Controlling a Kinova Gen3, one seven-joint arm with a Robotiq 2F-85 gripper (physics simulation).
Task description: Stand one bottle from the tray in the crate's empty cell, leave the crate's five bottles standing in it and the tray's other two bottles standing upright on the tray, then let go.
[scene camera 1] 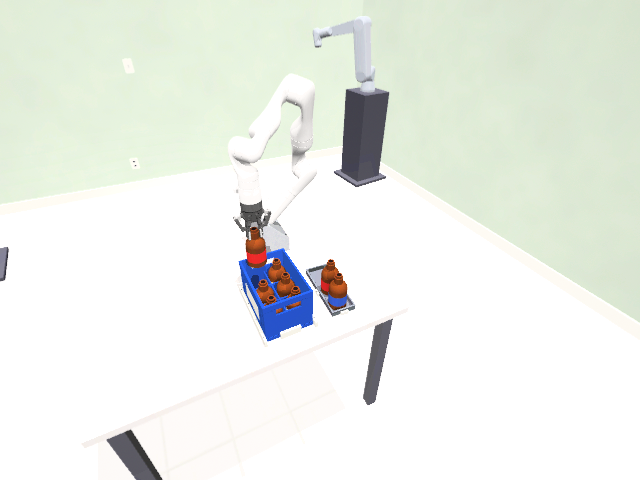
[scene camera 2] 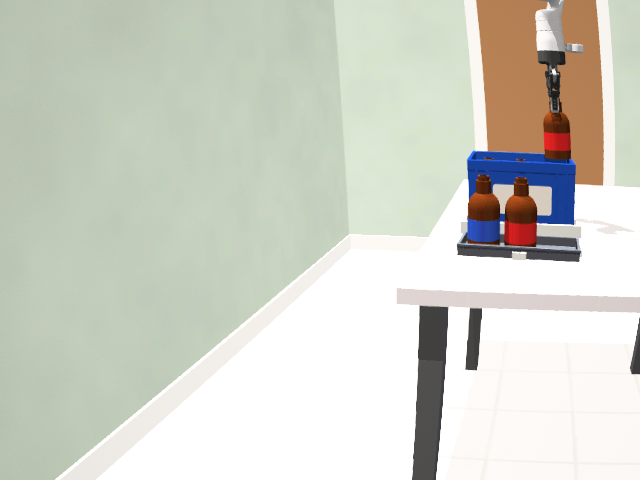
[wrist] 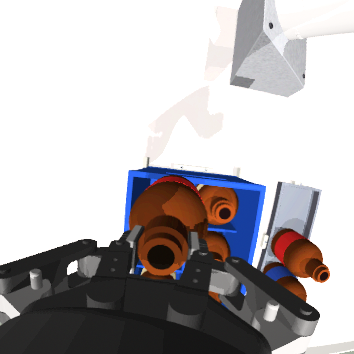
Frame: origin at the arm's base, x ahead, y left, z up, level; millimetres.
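Seen in the pictures: gripper, between the fingertips: (scene camera 1: 255,237) (scene camera 2: 554,112) (wrist: 164,239); arm's base, origin of its link: (wrist: 285,11).
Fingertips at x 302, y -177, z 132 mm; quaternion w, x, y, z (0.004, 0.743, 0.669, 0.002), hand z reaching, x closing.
Observation:
Offsets run from my fingertips to a thing's top centre.
My gripper (scene camera 1: 255,235) (scene camera 2: 554,105) (wrist: 164,239) is shut on the neck of a brown bottle with a red label {dx -5, dy +0, dz +38 mm} (scene camera 1: 256,256) (scene camera 2: 557,140) (wrist: 167,205). The bottle hangs about upright over the back left part of the blue crate {dx +97, dy +19, dz -116 mm} (scene camera 1: 273,325) (scene camera 2: 563,191) (wrist: 256,215) in scene camera 1, its base around rim height. The empty cell is at that corner, partly hidden by the bottle. Five bottles stand in the other cells. A red-labelled bottle {dx +127, dy +253, dz -131 mm} (scene camera 1: 324,285) (scene camera 2: 521,232) (wrist: 297,252) and a blue-labelled bottle {dx +210, dy +233, dz -131 mm} (scene camera 1: 338,295) (scene camera 2: 483,229) (wrist: 285,278) stand upright on the grey tray {dx +125, dy +251, dz -266 mm} (scene camera 1: 314,276) (scene camera 2: 547,254) (wrist: 295,205).
The crate's walls and its inner dividers {dx +58, dy +67, dz -197 mm} (wrist: 222,230) surround the cells. The tray lies beside the crate, on its right in scene camera 1. The robot's grey base (scene camera 1: 276,238) (wrist: 270,62) stands behind the crate. A second arm on a dark pedestal (scene camera 1: 364,136) is far back.

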